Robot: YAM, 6 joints.
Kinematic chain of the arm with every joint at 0, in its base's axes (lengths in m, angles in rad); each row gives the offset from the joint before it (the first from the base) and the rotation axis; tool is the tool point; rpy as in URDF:
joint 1: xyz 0 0 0.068 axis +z
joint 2: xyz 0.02 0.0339 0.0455 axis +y
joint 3: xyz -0.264 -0.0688 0 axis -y
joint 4: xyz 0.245 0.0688 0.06 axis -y
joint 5: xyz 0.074 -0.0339 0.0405 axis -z
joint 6: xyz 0.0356 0 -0.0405 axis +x
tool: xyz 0 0 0 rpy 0 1.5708 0
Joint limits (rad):
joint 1: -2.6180..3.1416
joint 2: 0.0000..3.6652
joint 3: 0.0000..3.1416
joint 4: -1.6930..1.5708
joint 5: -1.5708..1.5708
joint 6: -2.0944..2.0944
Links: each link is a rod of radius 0.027 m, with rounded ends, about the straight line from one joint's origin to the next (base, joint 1, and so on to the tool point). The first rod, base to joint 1, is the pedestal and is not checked.
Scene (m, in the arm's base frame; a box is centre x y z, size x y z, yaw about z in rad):
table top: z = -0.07
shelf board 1: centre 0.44 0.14 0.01 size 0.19 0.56 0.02 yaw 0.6
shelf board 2: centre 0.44 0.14 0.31 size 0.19 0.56 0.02 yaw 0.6
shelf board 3: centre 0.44 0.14 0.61 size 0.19 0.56 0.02 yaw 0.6
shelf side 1: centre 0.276 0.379 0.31 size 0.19 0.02 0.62 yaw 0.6
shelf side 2: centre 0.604 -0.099 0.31 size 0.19 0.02 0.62 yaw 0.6
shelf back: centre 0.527 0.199 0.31 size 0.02 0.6 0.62 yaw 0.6
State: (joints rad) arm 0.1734 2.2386 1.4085 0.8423 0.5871 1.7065
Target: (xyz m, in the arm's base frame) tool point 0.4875 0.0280 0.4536
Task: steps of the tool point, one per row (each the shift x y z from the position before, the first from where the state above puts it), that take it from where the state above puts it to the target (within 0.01 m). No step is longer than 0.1 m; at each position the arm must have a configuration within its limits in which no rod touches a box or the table.
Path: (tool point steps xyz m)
1: -0.0455 -0.0446 0.0071
2: -0.0544 -0.0372 0.0002
3: -0.0608 -0.0282 -0.0073
4: 0.0286 -0.0111 0.0849
5: 0.0040 -0.0099 0.0930
6: -0.0219 -0.0064 0.0940
7: 0.0537 0.0253 0.0099
8: 0.0492 0.0334 -0.0002
9: 0.0419 0.0404 -0.0097

